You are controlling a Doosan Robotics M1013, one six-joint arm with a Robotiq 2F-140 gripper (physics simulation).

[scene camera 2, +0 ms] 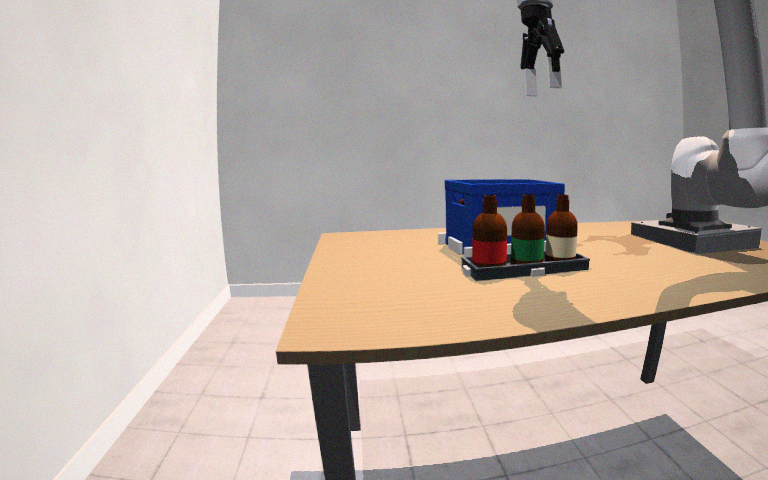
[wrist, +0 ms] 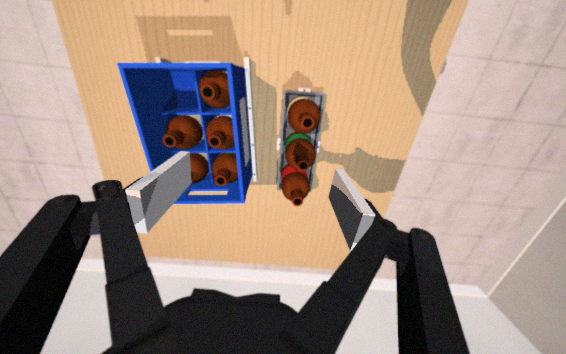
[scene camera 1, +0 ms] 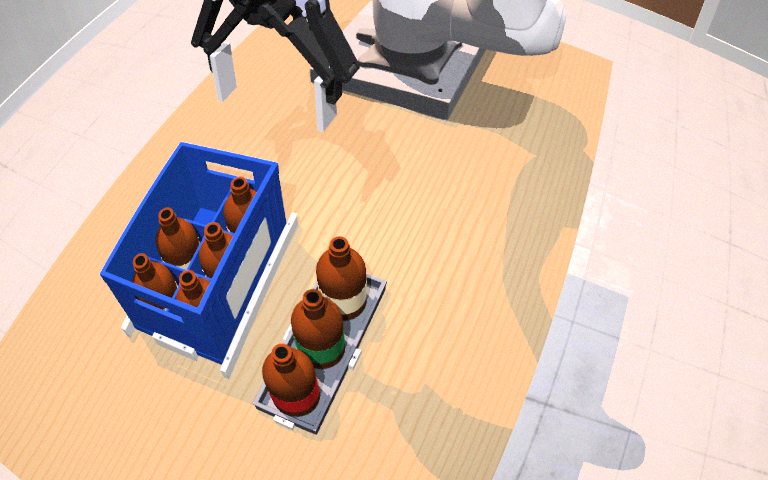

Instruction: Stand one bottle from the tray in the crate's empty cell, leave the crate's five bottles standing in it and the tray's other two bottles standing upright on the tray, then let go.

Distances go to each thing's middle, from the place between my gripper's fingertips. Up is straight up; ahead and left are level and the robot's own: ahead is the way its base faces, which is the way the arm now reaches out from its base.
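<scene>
As for the green-label bottle (scene camera 1: 317, 324), my gripper is now 32 cm above it, 8 cm short of it and 8 cm to the right of it. The red-label bottle (scene camera 1: 289, 375) is 32 cm below my hand, 17 cm ahead of it and 8 cm to the left of it. And there's the long crate rail (scene camera 1: 264, 283), which is 38 cm below my hand, 4 cm ahead of it and 5 cm to the right of it.
</scene>
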